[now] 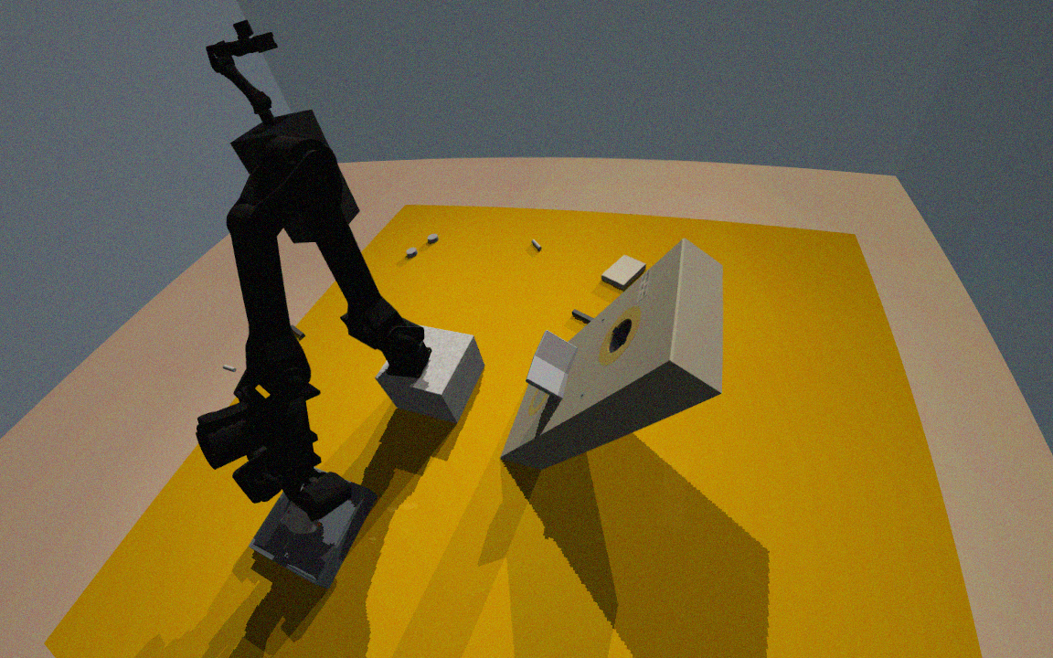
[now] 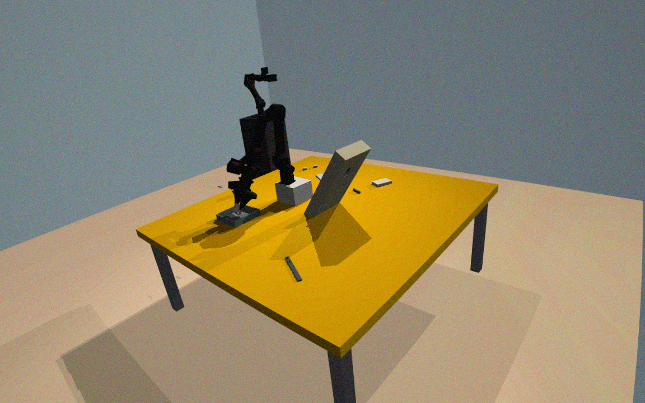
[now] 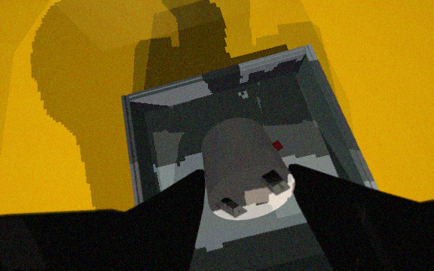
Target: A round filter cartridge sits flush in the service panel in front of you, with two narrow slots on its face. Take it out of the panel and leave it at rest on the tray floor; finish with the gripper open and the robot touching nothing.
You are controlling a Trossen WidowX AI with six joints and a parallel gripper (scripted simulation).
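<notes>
My gripper tip is now right at the round grey filter cartridge. Round my gripper tip: tray 1 cm to the right, 4 cm below; then flat white pad 46 cm ahead, 62 cm to the left, 4 cm below; then beige service panel 42 cm ahead, 22 cm to the left, 11 cm above.
</notes>
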